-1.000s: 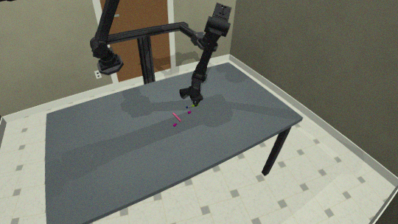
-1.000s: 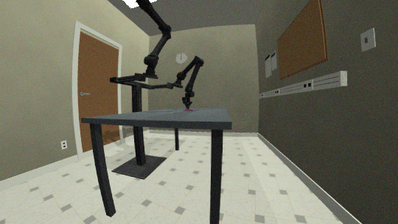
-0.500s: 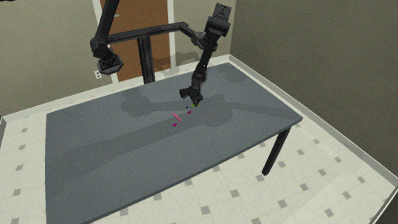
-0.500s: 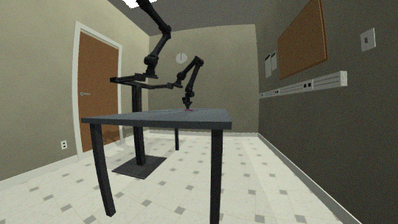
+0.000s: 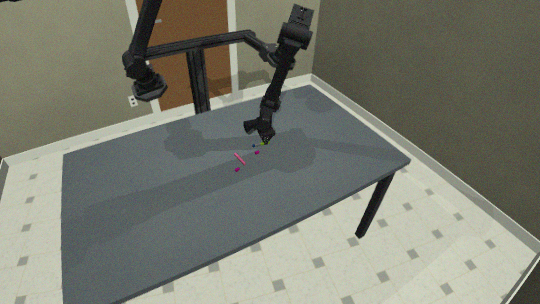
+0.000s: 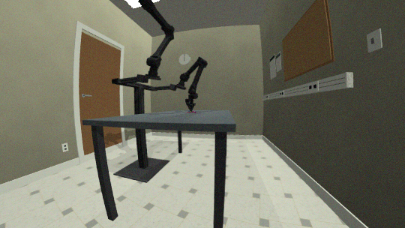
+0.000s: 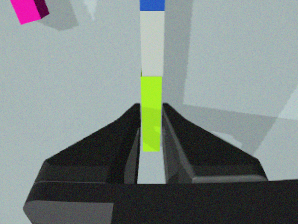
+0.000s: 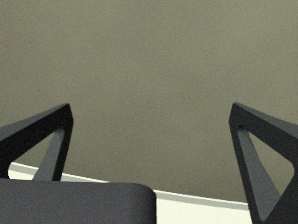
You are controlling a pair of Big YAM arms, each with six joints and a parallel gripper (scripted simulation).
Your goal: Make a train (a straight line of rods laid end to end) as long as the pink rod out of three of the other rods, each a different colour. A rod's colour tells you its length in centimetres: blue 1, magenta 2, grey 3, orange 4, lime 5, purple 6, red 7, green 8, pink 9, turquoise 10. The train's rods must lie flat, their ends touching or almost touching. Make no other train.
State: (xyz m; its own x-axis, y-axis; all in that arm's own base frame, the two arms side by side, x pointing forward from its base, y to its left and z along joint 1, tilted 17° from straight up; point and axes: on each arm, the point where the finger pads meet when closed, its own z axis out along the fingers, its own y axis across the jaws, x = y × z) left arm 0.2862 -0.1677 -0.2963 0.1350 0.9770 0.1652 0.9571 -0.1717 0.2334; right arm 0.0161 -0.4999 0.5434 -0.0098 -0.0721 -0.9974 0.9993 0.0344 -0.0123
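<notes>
The lime rod is right at my left hand. Round my left hand: pink rod (160 mm to the right, 50 mm ahead).
</notes>
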